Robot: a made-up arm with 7 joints.
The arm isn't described. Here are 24 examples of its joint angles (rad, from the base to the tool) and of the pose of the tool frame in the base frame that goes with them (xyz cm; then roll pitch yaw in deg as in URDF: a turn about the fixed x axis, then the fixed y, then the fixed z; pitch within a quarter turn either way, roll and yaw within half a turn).
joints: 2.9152 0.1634 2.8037 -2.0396 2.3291 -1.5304 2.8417
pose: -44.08 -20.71 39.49 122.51 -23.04 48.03
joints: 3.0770 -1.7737 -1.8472 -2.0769 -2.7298 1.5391 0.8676
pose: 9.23 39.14 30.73 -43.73 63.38 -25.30
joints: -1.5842 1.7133 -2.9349 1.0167 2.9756 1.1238 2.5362
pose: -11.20 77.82 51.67 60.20 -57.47 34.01
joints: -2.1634 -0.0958 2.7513 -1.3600 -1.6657 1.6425 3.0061
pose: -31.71 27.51 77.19 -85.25 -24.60 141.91
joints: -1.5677 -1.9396 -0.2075 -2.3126 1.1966 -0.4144 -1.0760
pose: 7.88 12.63 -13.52 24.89 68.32 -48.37
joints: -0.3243 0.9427 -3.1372 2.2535 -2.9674 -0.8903 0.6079
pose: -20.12 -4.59 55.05 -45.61 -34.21 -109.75
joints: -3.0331 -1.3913 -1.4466 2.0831 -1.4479 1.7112 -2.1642
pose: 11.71 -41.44 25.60 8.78 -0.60 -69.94
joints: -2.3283 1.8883 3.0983 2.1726 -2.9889 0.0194 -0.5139
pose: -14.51 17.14 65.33 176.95 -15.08 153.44
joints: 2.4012 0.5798 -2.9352 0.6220 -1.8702 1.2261 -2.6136
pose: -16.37 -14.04 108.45 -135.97 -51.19 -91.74
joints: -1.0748 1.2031 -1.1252 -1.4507 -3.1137 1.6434 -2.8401
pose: 52.89 3.43 55.52 -71.34 -8.57 -29.44
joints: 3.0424 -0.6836 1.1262 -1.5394 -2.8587 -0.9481 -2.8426
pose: 54.49 -39.77 44.81 -110.71 -17.26 76.49
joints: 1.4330 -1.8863 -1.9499 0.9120 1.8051 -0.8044 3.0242
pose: 28.90 66.70 -17.08 12.20 16.22 -134.18
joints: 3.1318 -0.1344 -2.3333 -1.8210 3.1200 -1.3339 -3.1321
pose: -31.15 35.91 63.66 172.88 -22.50 -43.46
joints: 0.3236 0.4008 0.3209 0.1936 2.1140 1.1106 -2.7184
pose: 33.49 -22.18 106.68 -139.97 -21.12 -24.43
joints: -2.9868 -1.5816 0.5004 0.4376 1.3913 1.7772 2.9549
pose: 83.51 6.47 36.82 66.46 -6.89 10.83
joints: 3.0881 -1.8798 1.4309 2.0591 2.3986 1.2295 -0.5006
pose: 17.48 49.82 17.29 20.25 45.51 -80.47
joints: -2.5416 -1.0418 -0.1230 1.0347 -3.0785 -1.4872 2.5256
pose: 20.73 -17.27 92.75 -100.88 60.34 -133.36
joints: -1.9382 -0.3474 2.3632 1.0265 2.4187 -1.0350 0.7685
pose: 52.10 -34.64 71.92 33.55 -67.35 -17.22
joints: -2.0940 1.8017 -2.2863 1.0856 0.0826 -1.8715 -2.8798
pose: -59.63 48.28 31.00 56.18 5.58 -18.34
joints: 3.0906 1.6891 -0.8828 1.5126 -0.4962 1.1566 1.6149
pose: -30.43 -41.69 -11.51 -101.13 41.97 46.39
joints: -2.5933 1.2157 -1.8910 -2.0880 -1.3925 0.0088 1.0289
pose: 9.50 48.89 12.32 -61.65 -27.68 110.45
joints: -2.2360 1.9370 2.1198 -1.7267 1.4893 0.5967 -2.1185
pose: -51.46 -12.97 -8.90 98.73 60.71 139.23
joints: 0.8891 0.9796 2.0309 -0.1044 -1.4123 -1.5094 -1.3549
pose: 51.07 -48.55 77.88 140.37 25.01 11.51
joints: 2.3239 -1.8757 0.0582 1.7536 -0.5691 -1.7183 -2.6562
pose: 27.44 43.39 57.12 57.30 59.16 -38.36
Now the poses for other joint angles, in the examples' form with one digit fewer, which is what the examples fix.
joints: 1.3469 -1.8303 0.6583 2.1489 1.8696 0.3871 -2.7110
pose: -36.7 11.0 54.4 -129.2 -32.6 -33.7
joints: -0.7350 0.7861 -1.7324 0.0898 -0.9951 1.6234 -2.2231
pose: 37.7 43.3 89.9 -146.0 -46.2 -29.8
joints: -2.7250 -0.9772 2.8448 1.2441 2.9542 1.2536 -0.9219
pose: 75.3 -21.1 22.6 121.2 -9.1 -130.8
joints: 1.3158 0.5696 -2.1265 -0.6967 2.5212 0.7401 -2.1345
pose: -13.8 -68.5 77.0 -72.0 -35.0 -30.8
